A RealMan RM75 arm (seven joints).
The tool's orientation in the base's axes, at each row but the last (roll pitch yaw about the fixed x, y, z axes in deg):
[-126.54 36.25 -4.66]
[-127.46 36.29 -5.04]
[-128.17 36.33 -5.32]
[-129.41 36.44 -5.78]
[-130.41 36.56 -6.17]
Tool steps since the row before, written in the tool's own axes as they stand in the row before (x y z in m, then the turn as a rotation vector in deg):
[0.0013 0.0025 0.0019 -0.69 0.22 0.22]
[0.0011 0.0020 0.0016 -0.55 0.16 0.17]
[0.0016 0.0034 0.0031 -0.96 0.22 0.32]
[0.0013 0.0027 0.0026 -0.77 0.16 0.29]
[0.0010 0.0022 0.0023 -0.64 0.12 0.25]
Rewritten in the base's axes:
[-0.0008 0.0001 -0.0033 -0.73 0.11 0.16]
[-0.0006 0.0001 -0.0027 -0.57 0.09 0.14]
[-0.0014 0.0005 -0.0046 -0.98 0.21 0.27]
[-0.0011 0.0004 -0.0038 -0.79 0.20 0.21]
[-0.0010 0.0004 -0.0031 -0.65 0.18 0.18]

